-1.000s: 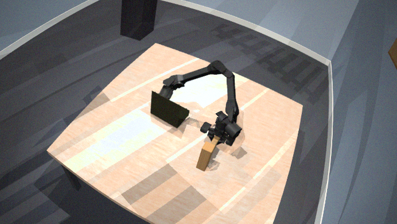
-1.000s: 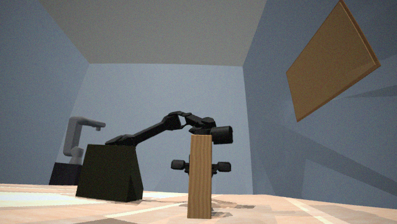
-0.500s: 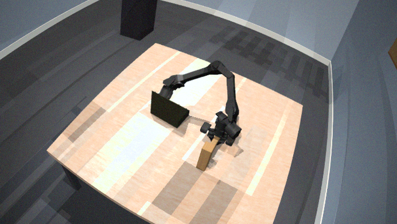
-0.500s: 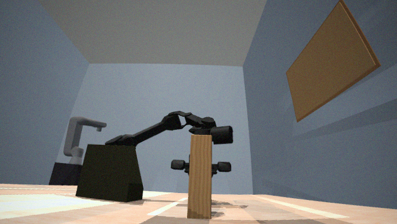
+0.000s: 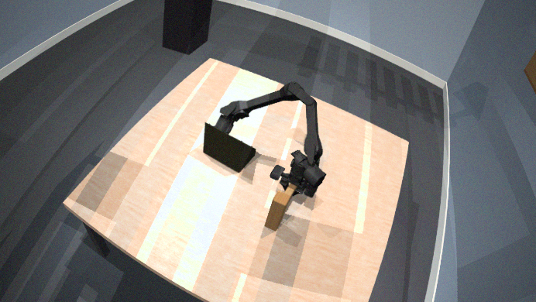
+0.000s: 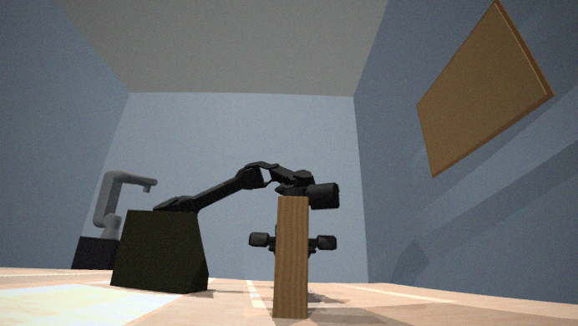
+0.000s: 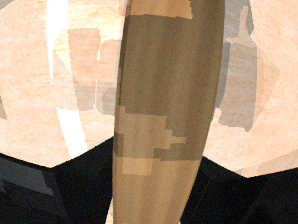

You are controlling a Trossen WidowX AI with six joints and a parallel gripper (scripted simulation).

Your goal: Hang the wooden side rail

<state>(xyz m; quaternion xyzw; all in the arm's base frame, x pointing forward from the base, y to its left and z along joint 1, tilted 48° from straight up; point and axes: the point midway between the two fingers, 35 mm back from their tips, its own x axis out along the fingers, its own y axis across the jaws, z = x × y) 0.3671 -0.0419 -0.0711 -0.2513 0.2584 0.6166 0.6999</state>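
The wooden headboard post lies 1 cm behind my gripper tip, 14 cm to the right of it and 4 cm above it.
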